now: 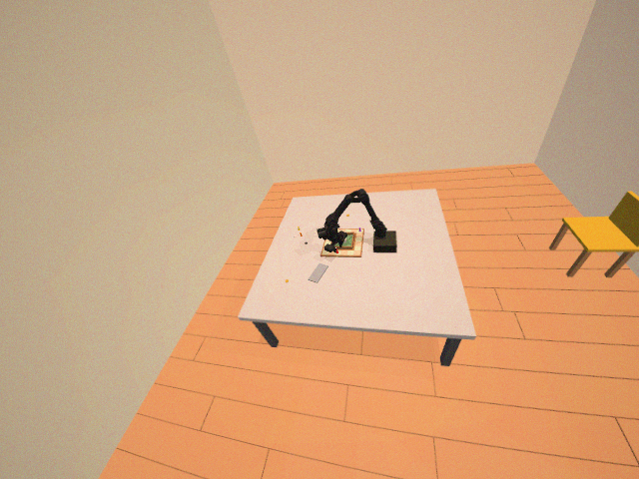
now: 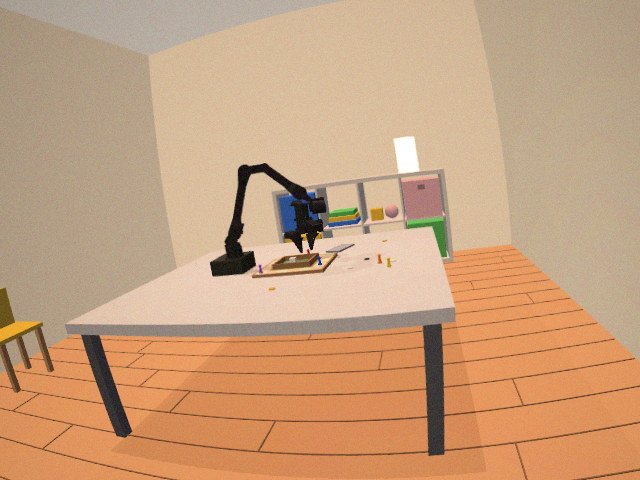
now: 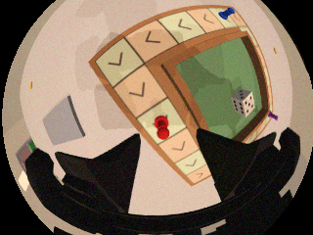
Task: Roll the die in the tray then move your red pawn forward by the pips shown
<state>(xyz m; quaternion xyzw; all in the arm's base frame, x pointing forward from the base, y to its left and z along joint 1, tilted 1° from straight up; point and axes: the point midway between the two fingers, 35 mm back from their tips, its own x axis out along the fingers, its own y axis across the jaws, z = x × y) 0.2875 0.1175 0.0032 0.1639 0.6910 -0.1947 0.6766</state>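
The red pawn lies 10 mm ahead of my gripper tip and 10 mm below it. Round my gripper tip: green tray (20 mm behind, 110 mm to the right, 30 mm below); blue pawn (100 mm ahead, 170 mm to the right, 10 mm below); white die (30 mm behind, 110 mm to the right, 10 mm below).
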